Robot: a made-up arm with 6 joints. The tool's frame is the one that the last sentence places.
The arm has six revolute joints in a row. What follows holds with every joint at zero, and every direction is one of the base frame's.
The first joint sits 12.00 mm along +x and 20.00 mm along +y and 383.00 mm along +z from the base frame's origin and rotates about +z.
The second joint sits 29.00 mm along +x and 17.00 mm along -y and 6.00 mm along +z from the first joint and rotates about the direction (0.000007, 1, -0.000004).
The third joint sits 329.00 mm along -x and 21.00 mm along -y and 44.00 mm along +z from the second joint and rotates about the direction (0.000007, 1, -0.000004).
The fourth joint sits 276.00 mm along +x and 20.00 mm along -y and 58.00 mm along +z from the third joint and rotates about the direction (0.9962, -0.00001, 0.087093).
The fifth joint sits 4.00 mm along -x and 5.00 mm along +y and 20.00 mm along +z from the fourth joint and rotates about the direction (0.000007, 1, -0.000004).
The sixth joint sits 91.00 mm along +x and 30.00 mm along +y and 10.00 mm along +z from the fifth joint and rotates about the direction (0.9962, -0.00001, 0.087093).
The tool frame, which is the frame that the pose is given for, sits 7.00 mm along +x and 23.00 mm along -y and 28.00 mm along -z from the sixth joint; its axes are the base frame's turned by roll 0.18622, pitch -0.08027 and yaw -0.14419 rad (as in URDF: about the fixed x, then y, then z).
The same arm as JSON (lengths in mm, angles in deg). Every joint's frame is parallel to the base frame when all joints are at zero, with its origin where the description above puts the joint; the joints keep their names.
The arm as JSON. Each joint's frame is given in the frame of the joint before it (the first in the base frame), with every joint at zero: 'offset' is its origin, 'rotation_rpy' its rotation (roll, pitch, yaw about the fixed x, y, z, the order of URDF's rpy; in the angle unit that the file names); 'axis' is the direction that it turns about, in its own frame. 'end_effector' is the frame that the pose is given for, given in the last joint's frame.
{"length_unit": "mm", "angle_unit": "deg", "chain": [
  {"id": "joint 1", "offset": [12.0, 20.0, 383.0], "rotation_rpy": [0.0, 0.0, 0.0], "axis": [0.0, 0.0, 1.0]},
  {"id": "joint 2", "offset": [29.0, -17.0, 6.0], "rotation_rpy": [0.0, 0.0, 0.0], "axis": [0.0, 1.0, 0.0]},
  {"id": "joint 3", "offset": [-329.0, -21.0, 44.0], "rotation_rpy": [0.0, 0.0, 0.0], "axis": [0.0, 1.0, 0.0]},
  {"id": "joint 4", "offset": [276.0, -20.0, 58.0], "rotation_rpy": [0.0, 0.0, 0.0], "axis": [0.9962, 0.0, 0.0871]},
  {"id": "joint 5", "offset": [-4.0, 5.0, 20.0], "rotation_rpy": [0.0, 0.0, 0.0], "axis": [0.0, 1.0, 0.0]},
  {"id": "joint 6", "offset": [91.0, 30.0, 10.0], "rotation_rpy": [0.0, 0.0, 0.0], "axis": [0.9962, 0.0, 0.0871]}
], "end_effector": {"offset": [7.0, -23.0, -28.0], "rotation_rpy": [10.67, -4.6, -8.26]}}

